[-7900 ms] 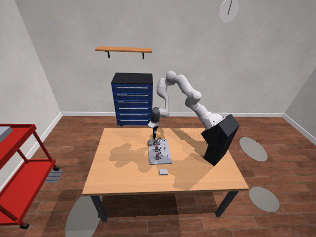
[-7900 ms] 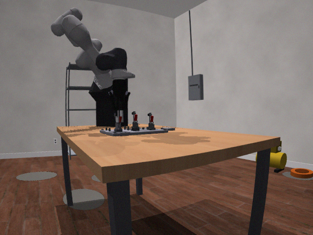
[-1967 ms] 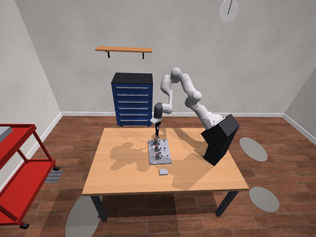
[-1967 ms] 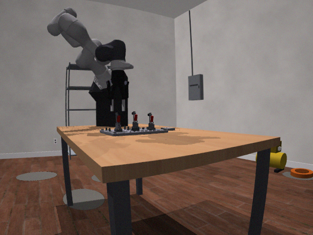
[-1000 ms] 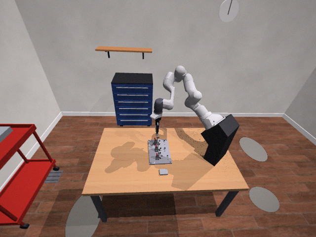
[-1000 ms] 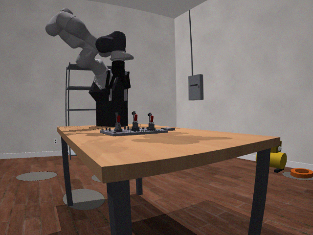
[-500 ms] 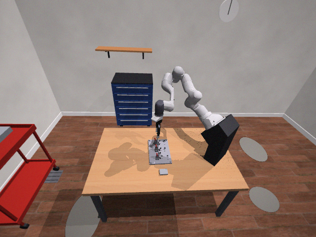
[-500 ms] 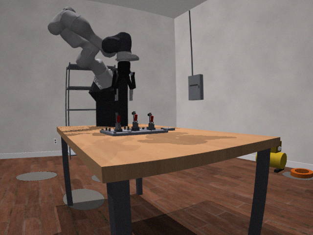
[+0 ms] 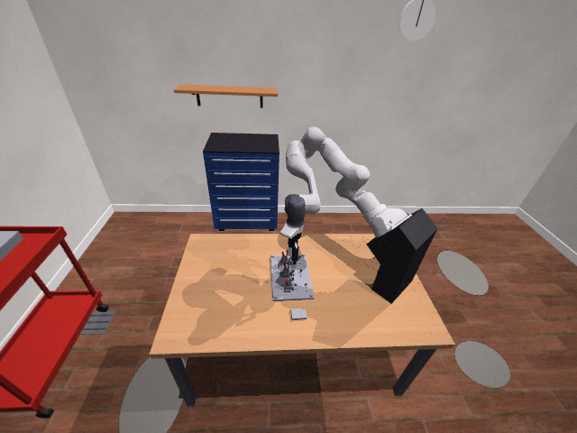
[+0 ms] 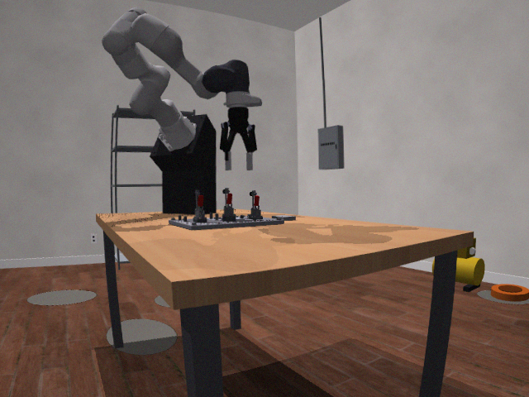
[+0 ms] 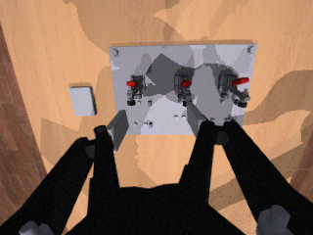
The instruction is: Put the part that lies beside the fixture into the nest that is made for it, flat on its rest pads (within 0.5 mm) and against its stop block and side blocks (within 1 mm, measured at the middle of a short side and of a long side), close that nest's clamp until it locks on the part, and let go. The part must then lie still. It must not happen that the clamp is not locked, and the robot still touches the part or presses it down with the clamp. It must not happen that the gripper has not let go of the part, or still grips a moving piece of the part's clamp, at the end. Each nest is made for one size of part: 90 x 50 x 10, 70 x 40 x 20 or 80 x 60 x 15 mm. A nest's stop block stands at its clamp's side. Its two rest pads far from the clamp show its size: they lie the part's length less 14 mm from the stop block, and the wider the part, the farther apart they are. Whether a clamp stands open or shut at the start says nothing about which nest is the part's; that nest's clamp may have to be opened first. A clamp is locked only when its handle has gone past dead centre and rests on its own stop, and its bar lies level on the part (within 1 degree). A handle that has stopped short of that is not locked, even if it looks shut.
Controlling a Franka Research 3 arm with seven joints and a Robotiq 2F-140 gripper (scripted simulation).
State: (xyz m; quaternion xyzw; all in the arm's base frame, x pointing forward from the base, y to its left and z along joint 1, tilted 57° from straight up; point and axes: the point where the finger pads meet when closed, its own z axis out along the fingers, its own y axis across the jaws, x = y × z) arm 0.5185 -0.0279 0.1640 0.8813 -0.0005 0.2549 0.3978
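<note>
Now: the grey block part 210 mm to the left of my hand, 210 mm below it and 50 mm ahead of it. Round my hand: grey fixture plate: 210 mm below, 50 mm to the right, 30 mm behind.
</note>
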